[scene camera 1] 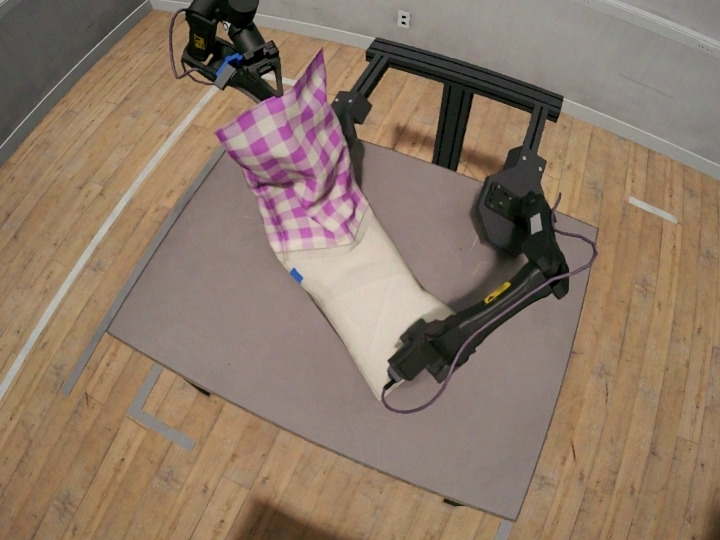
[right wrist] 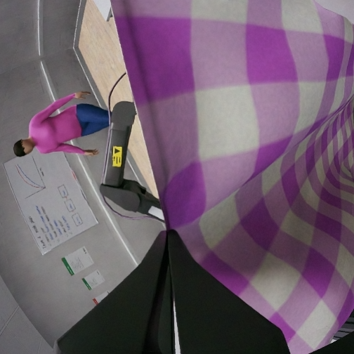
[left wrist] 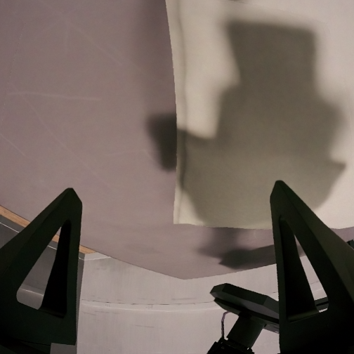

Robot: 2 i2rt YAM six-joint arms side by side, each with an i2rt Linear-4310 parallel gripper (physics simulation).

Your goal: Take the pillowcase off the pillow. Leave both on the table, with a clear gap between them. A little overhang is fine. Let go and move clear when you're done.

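Observation:
The cream pillow (scene camera 1: pixel 372 290) (left wrist: pixel 200 50) lies diagonally on the table (scene camera 1: pixel 221 337) (left wrist: pixel 75 125), its lower part bare. The purple-and-white checked pillowcase (scene camera 1: pixel 296 156) (right wrist: pixel 225 125) covers its upper end; that end is hidden inside. The pillowcase's far end is raised, with one corner pointing up. My right gripper (scene camera 1: pixel 279 95) (right wrist: pixel 169 239) is shut on the pillowcase's edge, beyond the table's upper left corner. My left gripper (scene camera 1: pixel 388 384) (left wrist: pixel 170 193) is open and empty above the pillow's lower end, casting a shadow on it. A blue tag (scene camera 1: pixel 296 274) shows at the pillow's left edge, just below the pillowcase.
A black frame (scene camera 1: pixel 465 78) stands behind the table, with the arm bases at its ends. The left arm (scene camera 1: pixel 500 302) reaches across the table's right side over the pillow's lower right corner. A person (right wrist: pixel 55 126) stands near a whiteboard (right wrist: pixel 50 200) in the right wrist view.

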